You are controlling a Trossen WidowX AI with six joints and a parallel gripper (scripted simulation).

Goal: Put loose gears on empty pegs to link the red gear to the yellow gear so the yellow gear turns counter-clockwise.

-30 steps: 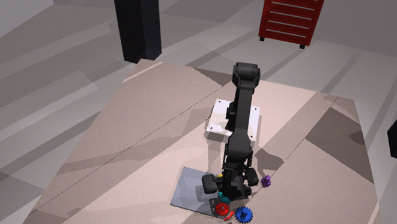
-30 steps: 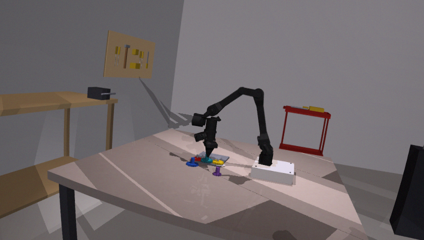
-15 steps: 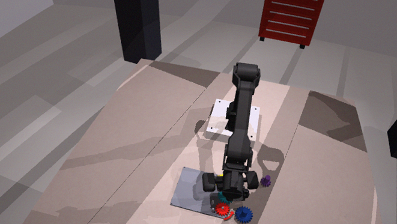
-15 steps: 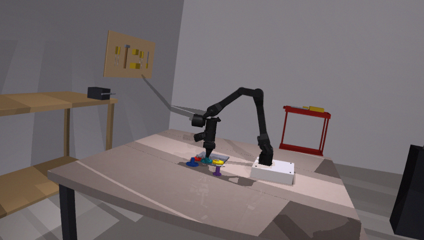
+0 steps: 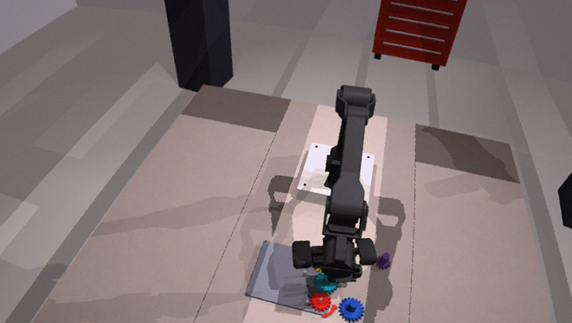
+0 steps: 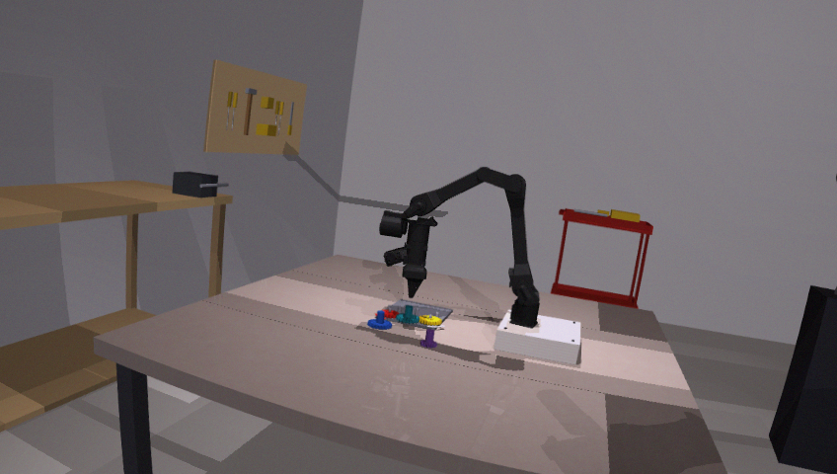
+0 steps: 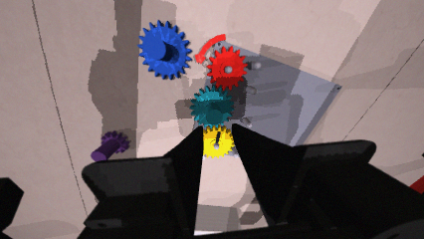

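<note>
The teal gear is 5 cm below my gripper tip. Round my gripper tip: white arrow (8 cm behind, 1 cm to the right, 7 cm below); red gear (6 cm ahead, 6 cm below); yellow gear (5 cm behind, 3 cm to the right, 6 cm below).
</note>
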